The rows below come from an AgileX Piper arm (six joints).
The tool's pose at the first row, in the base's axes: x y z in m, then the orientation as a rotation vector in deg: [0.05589, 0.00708, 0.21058, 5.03, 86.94, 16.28]
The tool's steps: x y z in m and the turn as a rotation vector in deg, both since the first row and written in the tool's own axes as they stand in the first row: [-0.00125, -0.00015, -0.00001, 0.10, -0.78, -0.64]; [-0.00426, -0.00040, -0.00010, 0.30, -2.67, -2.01]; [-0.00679, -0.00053, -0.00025, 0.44, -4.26, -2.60]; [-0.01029, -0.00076, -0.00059, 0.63, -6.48, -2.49]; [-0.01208, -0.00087, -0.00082, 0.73, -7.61, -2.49]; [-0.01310, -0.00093, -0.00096, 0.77, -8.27, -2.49]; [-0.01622, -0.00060, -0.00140, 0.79, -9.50, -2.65]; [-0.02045, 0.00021, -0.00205, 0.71, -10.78, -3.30]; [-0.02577, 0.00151, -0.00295, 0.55, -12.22, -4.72]
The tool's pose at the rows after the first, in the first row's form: [0.05586, 0.00664, 0.21176, 4.72, 86.18, 15.63]; [0.05572, 0.00567, 0.21462, 4.09, 84.34, 14.24]; [0.05552, 0.00492, 0.21703, 3.96, 82.78, 13.54]; [0.05512, 0.00383, 0.22036, 4.48, 80.61, 13.31]; [0.05486, 0.00327, 0.22206, 4.70, 79.51, 13.15]; [0.05470, 0.00295, 0.22303, 4.82, 78.86, 13.07]; [0.05413, 0.00247, 0.22611, 4.87, 77.64, 12.83]; [0.05326, 0.00217, 0.23037, 4.49, 76.36, 12.28]; [0.05206, 0.00205, 0.23578, 3.49, 74.89, 11.18]
